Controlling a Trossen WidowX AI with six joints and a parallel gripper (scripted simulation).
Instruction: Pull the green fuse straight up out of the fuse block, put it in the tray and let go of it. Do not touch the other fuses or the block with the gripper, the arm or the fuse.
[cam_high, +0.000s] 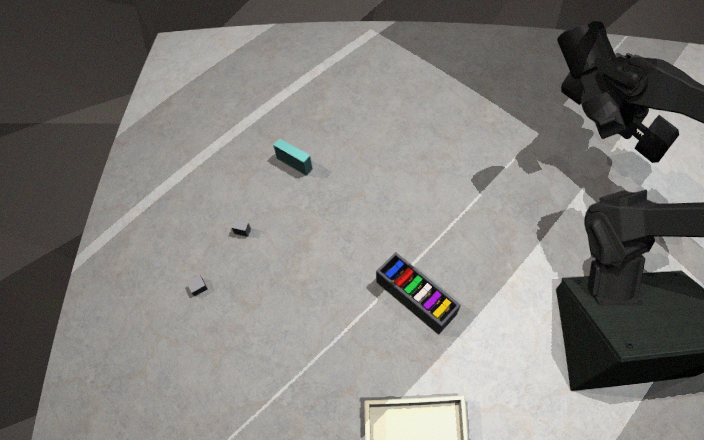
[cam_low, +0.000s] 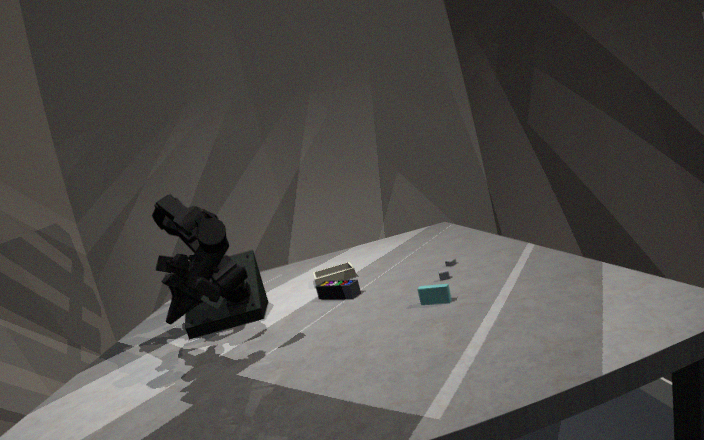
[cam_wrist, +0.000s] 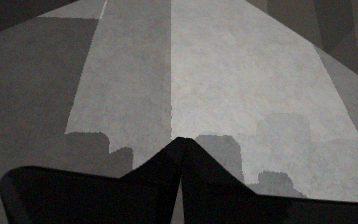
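The green fuse is 340 mm ahead of my gripper tip, 280 mm to the left of it and 100 mm below it. Round my gripper tip: white fuse: 330 mm ahead, 290 mm to the left, 100 mm below; then purple fuse: 320 mm ahead, 300 mm to the left, 100 mm below; then yellow fuse: 310 mm to the left, 300 mm ahead, 100 mm below.
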